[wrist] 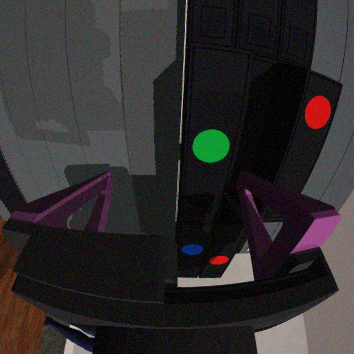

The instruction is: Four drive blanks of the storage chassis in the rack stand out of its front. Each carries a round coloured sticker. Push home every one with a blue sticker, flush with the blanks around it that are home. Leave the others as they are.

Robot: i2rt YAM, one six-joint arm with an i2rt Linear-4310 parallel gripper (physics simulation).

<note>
I see my gripper (174, 177) and a drive blank (217, 77).
</note>
